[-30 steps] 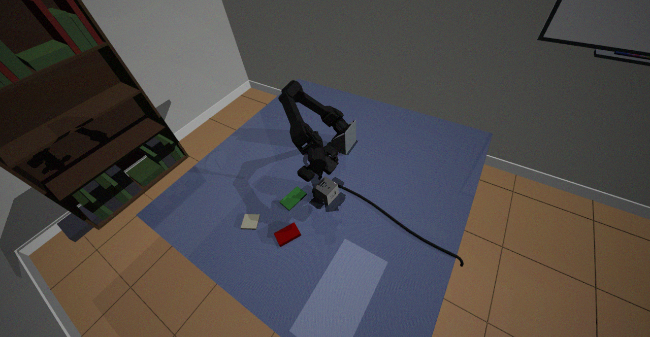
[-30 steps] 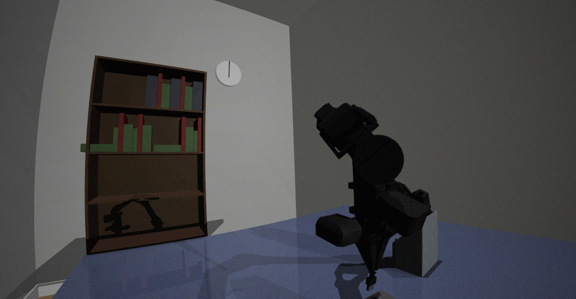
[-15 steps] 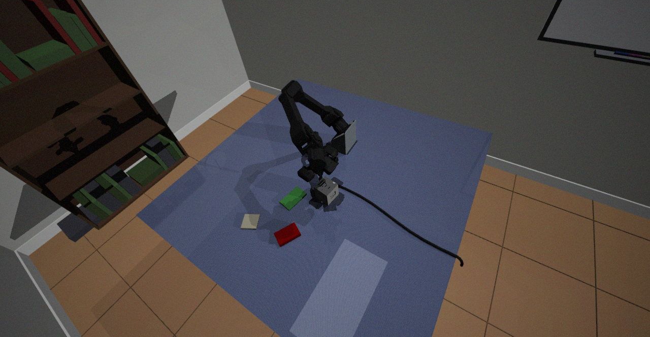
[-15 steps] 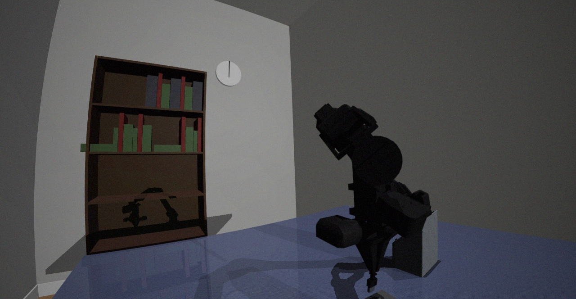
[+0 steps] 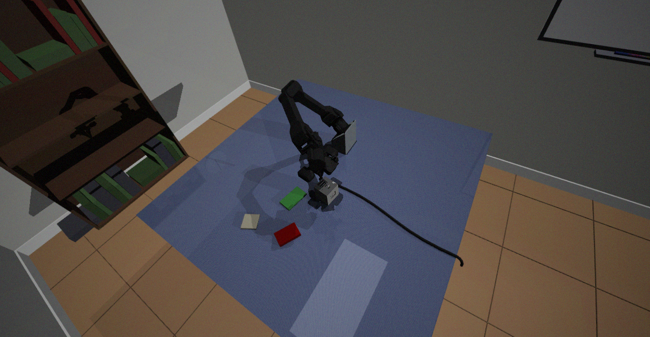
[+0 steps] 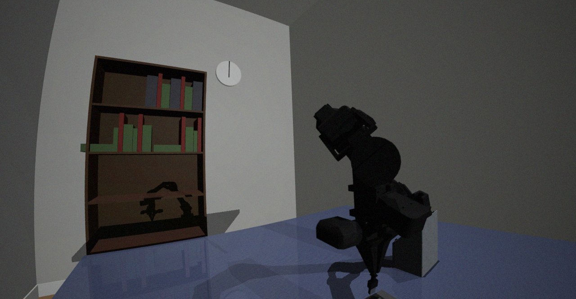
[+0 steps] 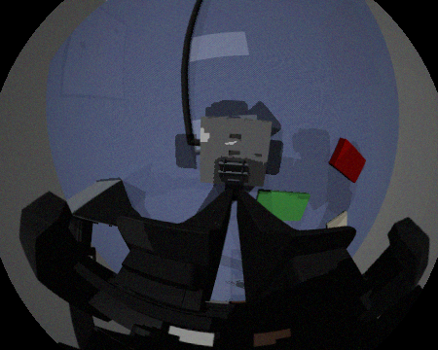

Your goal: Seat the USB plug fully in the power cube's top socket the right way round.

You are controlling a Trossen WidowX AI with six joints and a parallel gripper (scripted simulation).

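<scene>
Now: the usb plug 2 cm below my gripper tip. The rest, counted from my gripper tip: green card 10 cm ahead, 11 cm to the right, 12 cm below; beige tile 29 cm ahead, 20 cm to the right, 12 cm below; red block 25 cm ahead, 1 cm to the right, 12 cm below.
</scene>
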